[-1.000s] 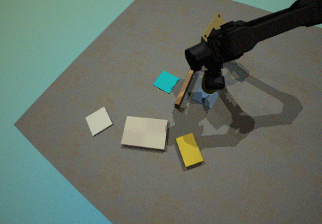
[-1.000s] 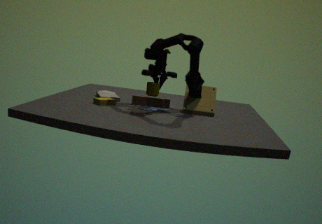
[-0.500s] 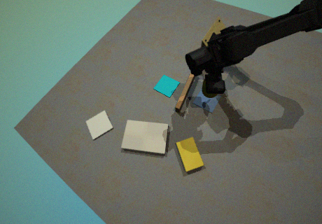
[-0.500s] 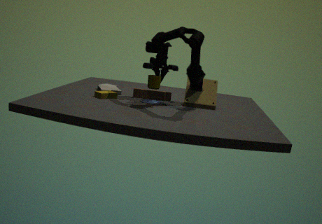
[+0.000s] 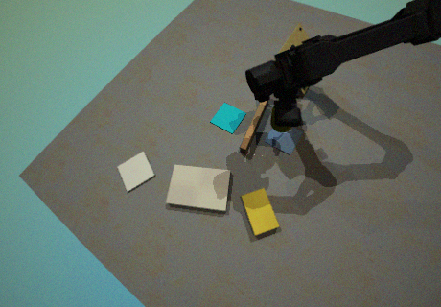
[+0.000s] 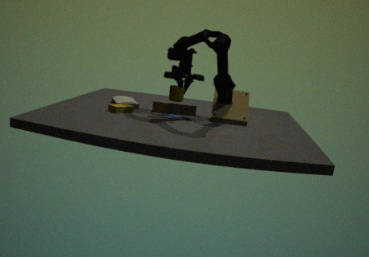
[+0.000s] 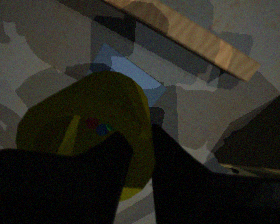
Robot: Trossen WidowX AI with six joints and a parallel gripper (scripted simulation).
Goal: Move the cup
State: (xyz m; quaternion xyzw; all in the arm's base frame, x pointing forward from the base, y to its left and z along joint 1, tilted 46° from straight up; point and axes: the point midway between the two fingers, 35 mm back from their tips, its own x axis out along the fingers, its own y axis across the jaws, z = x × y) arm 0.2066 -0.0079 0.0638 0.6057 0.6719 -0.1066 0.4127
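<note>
The teal pad lies 40 mm ahead of my gripper tip, 170 mm to the right of it and 120 mm below it. From my gripper tip the other things lie so: blue marble (20 mm ahead, 30 mm to the left, 20 mm below); yellow cup (20 mm ahead, 10 mm to the left); wooden bar (30 mm ahead, 70 mm to the right, 90 mm below).
</note>
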